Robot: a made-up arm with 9 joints. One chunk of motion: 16 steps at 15 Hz.
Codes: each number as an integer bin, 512 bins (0 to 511) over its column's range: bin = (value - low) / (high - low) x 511, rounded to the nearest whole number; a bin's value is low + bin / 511 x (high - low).
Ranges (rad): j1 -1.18..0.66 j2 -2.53..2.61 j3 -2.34..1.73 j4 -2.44..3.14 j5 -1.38..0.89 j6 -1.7..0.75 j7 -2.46..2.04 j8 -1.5..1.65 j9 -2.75..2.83
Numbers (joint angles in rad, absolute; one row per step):
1: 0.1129 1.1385 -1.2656 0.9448 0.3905 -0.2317 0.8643 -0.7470 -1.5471
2: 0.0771 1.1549 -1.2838 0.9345 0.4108 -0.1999 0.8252 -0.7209 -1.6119
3: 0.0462 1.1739 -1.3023 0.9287 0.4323 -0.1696 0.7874 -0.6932 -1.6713
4: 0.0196 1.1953 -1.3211 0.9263 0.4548 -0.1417 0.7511 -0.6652 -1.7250
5: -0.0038 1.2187 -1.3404 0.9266 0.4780 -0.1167 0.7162 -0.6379 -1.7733
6: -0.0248 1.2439 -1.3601 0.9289 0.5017 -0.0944 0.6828 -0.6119 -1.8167
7: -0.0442 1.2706 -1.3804 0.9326 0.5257 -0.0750 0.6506 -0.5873 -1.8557
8: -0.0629 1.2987 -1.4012 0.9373 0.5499 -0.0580 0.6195 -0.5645 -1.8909
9: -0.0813 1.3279 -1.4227 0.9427 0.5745 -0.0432 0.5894 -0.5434 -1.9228
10: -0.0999 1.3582 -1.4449 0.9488 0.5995 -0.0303 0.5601 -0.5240 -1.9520
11: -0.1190 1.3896 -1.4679 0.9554 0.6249 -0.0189 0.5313 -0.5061 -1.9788
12: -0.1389 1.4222 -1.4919 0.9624 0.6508 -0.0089 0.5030 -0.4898 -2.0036
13: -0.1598 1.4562 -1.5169 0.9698 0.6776 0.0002 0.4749 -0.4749 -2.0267
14: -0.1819 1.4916 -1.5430 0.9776 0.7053 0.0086 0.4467 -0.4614 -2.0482
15: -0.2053 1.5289 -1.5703 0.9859 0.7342 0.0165 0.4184 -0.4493 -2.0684
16: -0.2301 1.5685 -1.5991 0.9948 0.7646 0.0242 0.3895 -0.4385 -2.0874
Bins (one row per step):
1: 359 365 135 310 399 306 377 122 110
2: 349 366 133 309 403 313 373 126 104
3: 341 368 130 308 408 319 369 131 99
4: 333 370 128 308 413 325 365 135 94
5: 327 373 126 308 418 330 361 140 89
6: 321 375 123 309 424 335 357 144 85
7: 315 378 120 309 429 339 353 148 82
8: 310 381 118 309 434 342 350 152 79
9: 305 384 115 310 440 346 346 155 76
10: 300 387 112 310 446 348 343 158 73
11: 295 390 109 311 451 351 340 161 71
12: 289 393 106 312 457 353 336 164 68
13: 283 396 103 312 463 355 333 166 66
14: 277 400 100 313 469 356 330 168 64
15: 271 404 97 314 476 358 327 170 62
16: 264 407 93 315 483 360 324 172 61

